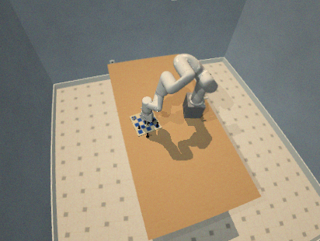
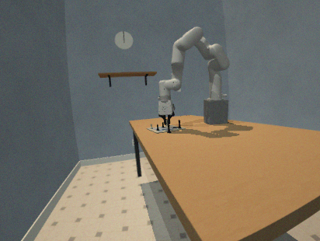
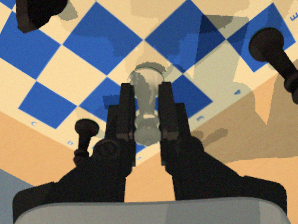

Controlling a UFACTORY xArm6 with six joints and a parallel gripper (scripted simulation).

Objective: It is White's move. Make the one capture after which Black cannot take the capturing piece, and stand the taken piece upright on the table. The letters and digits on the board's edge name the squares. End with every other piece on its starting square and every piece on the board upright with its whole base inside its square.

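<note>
My hand is 5 cm above the chessboard, 4 cm to the left of it and 1 cm short of it. From my hand the other things lie so: white piece: 1 cm below; black piece: 7 cm ahead, 3 cm below, 2 cm to the left.
</note>
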